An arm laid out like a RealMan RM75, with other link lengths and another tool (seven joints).
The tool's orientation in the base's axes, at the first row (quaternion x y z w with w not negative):
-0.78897, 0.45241, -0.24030, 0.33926
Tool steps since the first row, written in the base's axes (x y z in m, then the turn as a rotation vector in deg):
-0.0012, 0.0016, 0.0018, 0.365, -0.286, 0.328
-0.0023, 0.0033, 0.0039, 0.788, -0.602, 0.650
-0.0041, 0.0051, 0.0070, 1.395, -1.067, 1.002
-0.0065, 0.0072, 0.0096, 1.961, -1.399, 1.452
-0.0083, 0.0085, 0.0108, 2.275, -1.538, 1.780
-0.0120, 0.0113, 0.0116, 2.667, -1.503, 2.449
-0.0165, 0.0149, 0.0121, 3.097, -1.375, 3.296
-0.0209, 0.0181, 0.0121, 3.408, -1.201, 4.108
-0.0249, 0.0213, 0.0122, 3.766, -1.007, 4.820
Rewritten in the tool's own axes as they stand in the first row. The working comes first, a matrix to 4 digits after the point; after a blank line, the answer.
The tool's axes in the first row as the columns of a matrix, in the base's axes (used below as rounded here):
0.4752, -0.5508, 0.6862
-0.8769, -0.3604, 0.3179
0.0722, -0.7528, -0.6543

-0.0018, -0.0013, -0.0015, 0.448, -0.345, -0.055
-0.0037, -0.0029, -0.0031, 0.949, -0.706, -0.076
-0.0059, -0.0048, -0.0058, 1.671, -1.138, -0.038
-0.0087, -0.0062, -0.0085, 2.263, -1.669, -0.049
-0.0106, -0.0066, -0.0101, 2.558, -2.039, -0.092
-0.0148, -0.0062, -0.0122, 2.762, -2.771, -0.250
-0.0200, -0.0054, -0.0145, 2.915, -3.692, -0.469
-0.0249, -0.0041, -0.0165, 2.969, -4.537, -0.731
-0.0296, -0.0031, -0.0183, 3.021, -5.340, -0.890

